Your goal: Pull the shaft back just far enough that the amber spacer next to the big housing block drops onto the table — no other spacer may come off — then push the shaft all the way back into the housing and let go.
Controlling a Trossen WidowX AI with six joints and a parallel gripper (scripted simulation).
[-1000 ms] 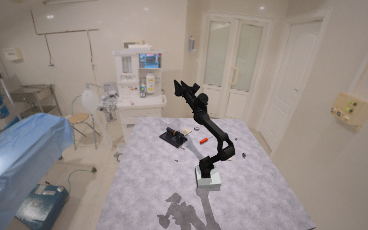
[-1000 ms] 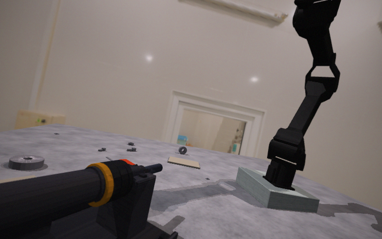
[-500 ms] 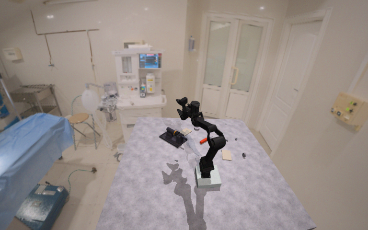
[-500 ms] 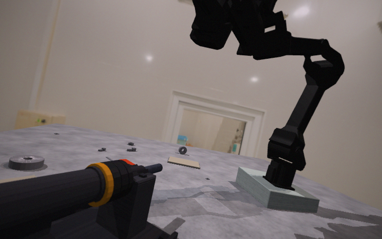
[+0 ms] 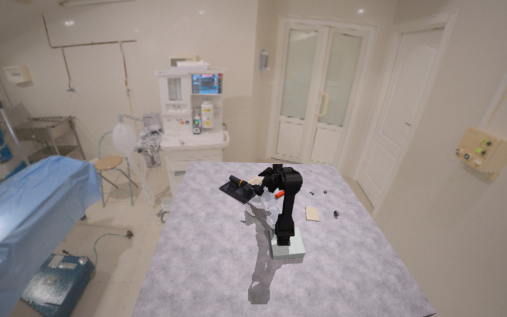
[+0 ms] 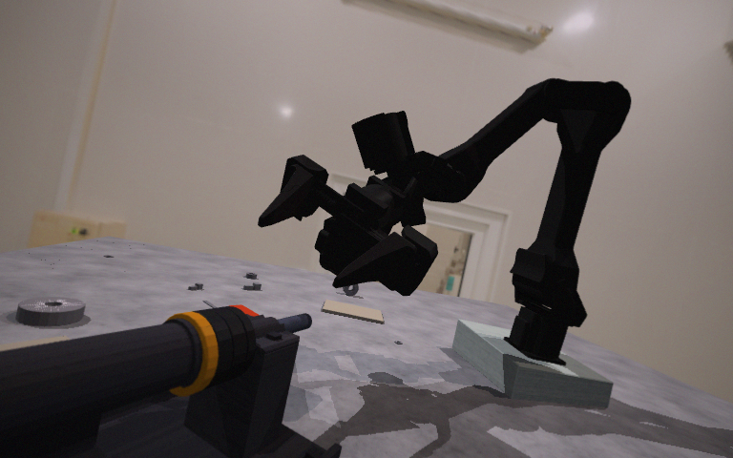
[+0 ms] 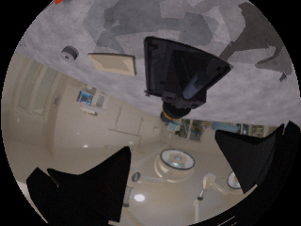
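Right now the shaft is 60 mm below my gripper tip, 50 mm to the left of it and 20 mm ahead of it. Round my gripper tip: red-handled tool (220 mm to the right, 140 mm below, 70 mm ahead); amber spacer (80 mm to the left, 60 mm below, 50 mm ahead); grey ring (250 mm ahead, 140 mm to the right, 130 mm below).
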